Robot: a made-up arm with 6 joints.
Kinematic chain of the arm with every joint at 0, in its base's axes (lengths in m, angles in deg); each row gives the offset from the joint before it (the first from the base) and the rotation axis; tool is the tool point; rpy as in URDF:
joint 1: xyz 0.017 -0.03 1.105 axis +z
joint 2: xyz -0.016 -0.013 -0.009 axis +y
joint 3: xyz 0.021 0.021 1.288 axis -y
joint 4: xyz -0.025 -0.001 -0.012 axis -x
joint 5: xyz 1.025 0 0.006 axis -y
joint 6: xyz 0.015 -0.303 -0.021 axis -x
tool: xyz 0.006 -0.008 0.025 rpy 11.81 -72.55 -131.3
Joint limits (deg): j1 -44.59..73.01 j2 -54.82..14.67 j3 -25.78..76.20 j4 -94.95..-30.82 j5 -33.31..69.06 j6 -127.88..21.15
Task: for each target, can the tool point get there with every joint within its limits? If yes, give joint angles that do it. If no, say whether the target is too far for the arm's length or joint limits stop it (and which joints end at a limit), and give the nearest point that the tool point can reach.
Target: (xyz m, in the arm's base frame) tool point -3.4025 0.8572 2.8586
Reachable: no: too far | nearest point -1.5718 0.3822 2.7544 | short by 1.894 m
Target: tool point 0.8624 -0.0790 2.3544
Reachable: yes | joints 11.49 -11.26 1.55 -43.01 28.79 -115.02
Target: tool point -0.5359 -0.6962 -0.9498
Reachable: no: joint limits stop it (at a limit: joint 1, joint 2, joint 3) | nearest point 0.5969 -0.7353 1.4185 | short by 2.626 m
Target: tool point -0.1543 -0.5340 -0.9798
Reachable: no: joint limits stop it (at a limit: joint 1, joint 2, joint 3) | nearest point 0.6221 -0.7020 1.4099 | short by 2.518 m
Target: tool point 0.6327 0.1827 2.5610
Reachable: yes | joints 36.62 -18.84 8.66 -46.30 9.45 -111.16
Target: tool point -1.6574 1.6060 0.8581
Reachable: no: joint limits stop it (at a limit: joint 1, joint 2, joint 3, joint 4, joint 5, joint 6) | nearest point -1.3141 0.9087 2.7055 | short by 2.004 m
